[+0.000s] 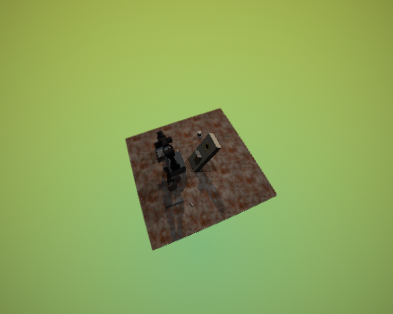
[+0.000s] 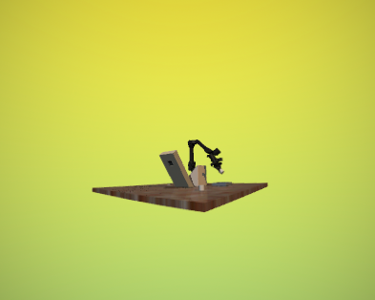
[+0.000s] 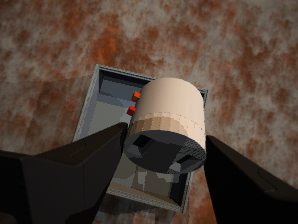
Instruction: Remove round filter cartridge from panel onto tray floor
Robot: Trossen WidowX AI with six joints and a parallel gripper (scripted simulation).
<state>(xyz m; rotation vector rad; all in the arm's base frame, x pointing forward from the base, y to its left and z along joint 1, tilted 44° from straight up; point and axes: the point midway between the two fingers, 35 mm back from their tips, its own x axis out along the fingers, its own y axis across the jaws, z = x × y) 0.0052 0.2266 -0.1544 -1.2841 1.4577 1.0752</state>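
Now: gripper tip 3 cm past the grey tray and 14 cm above it. Also, from my gripper tip: service panel (31 cm ahead, 33 cm to the right, 3 cm above); round filter cartridge (right at my gripper tip).
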